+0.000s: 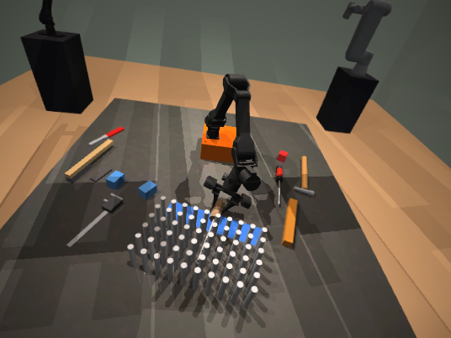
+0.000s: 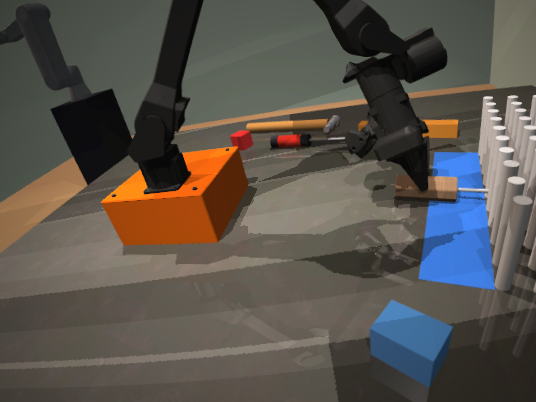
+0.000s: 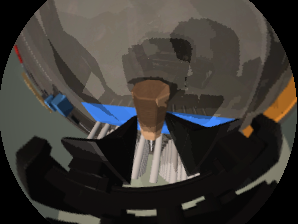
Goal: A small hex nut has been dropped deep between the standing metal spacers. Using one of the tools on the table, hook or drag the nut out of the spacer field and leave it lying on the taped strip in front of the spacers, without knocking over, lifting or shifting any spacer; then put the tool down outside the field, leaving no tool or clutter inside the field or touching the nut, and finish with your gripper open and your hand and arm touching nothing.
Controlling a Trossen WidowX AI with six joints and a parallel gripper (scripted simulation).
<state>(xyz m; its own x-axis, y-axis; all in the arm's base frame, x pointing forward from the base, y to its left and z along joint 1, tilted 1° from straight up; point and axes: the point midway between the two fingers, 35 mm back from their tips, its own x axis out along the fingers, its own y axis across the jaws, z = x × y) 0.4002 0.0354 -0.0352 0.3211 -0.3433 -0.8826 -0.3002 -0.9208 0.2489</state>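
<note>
Now: gripper tip 40 mm short of the blue taped strip, 20 mm to the left of it and 20 mm above it. The rest, counted from my gripper tip: hook tool 100 mm ahead, 30 mm to the right, 10 mm below; then small hex nut 200 mm ahead, 70 mm to the right, 20 mm below; then orange bar 30 mm ahead, 290 mm to the left.
</note>
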